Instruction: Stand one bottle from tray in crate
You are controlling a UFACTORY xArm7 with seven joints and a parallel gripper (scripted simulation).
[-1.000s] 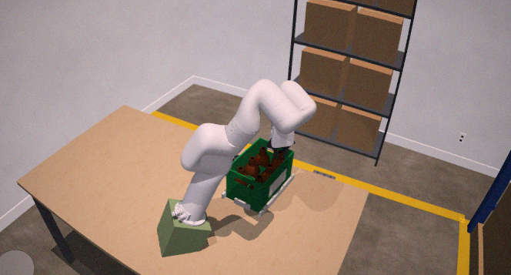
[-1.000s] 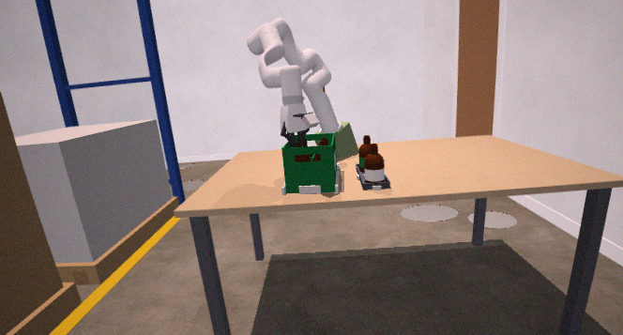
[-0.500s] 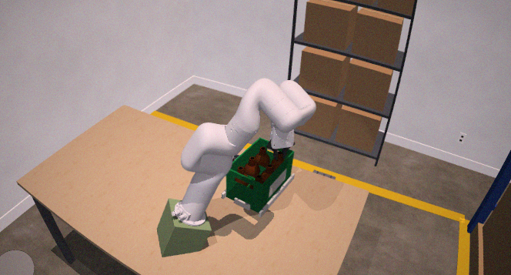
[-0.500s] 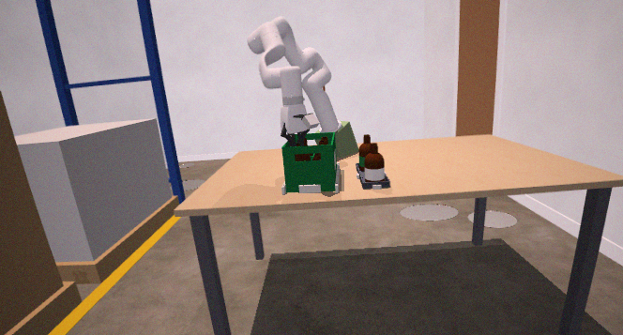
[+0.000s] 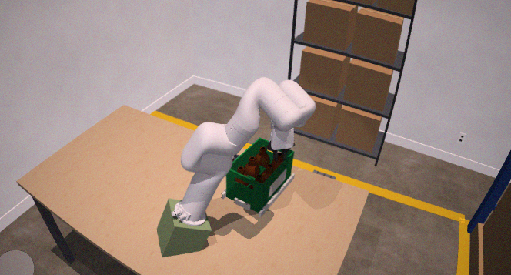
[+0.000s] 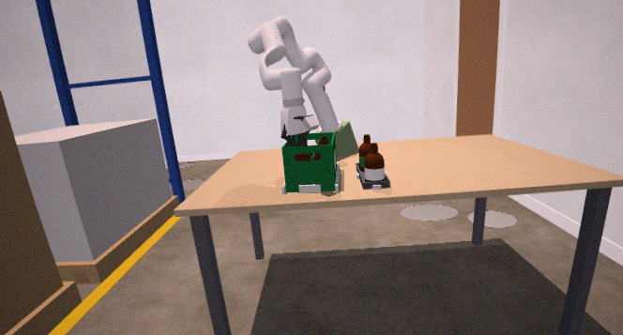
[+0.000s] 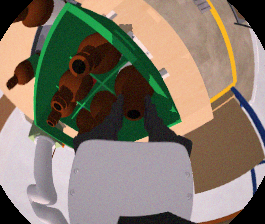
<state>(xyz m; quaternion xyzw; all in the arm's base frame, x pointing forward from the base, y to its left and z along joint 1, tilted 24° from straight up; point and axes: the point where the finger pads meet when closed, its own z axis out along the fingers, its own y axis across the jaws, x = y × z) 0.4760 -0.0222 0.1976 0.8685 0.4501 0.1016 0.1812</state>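
Now: hand 90 mm past the green crate, 80 mm above it and 40 mm to the right of it. Round my hand: dark tray (270 mm to the left, 150 mm below, 120 mm behind).
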